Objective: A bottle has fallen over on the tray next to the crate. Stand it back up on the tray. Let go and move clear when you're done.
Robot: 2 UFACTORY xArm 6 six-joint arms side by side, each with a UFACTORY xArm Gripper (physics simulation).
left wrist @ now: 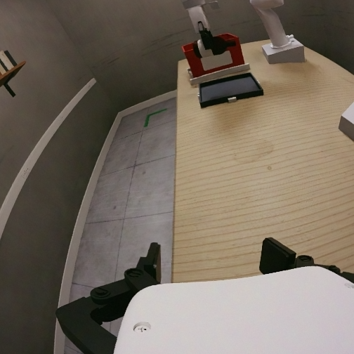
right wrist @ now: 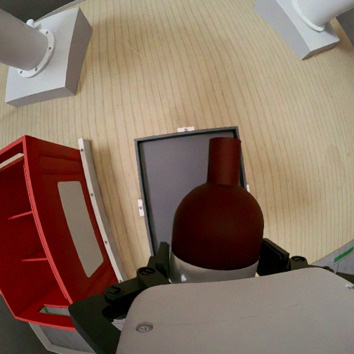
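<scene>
A dark red bottle (right wrist: 218, 225) with a whitish lower part is held in my right gripper (right wrist: 214, 257), which is shut on the whitish part. In the right wrist view its neck points to the top of the view; its base is hidden by the gripper body. The bottle is raised over the black-rimmed grey tray (right wrist: 170, 175) (left wrist: 232, 87) and covers its right part in that view. Its exact tilt is hard to tell. The red crate (right wrist: 47, 190) (left wrist: 194, 61) stands beside the tray. My left gripper (left wrist: 213, 258) is open and empty, far from the tray.
A pale rail (right wrist: 95, 194) (left wrist: 220, 74) runs between crate and tray. Grey arm base blocks (right wrist: 70, 65) (right wrist: 300, 37) (left wrist: 283, 53) stand on the wooden table (left wrist: 225, 200). The table's long edge borders the tiled floor (left wrist: 150, 190).
</scene>
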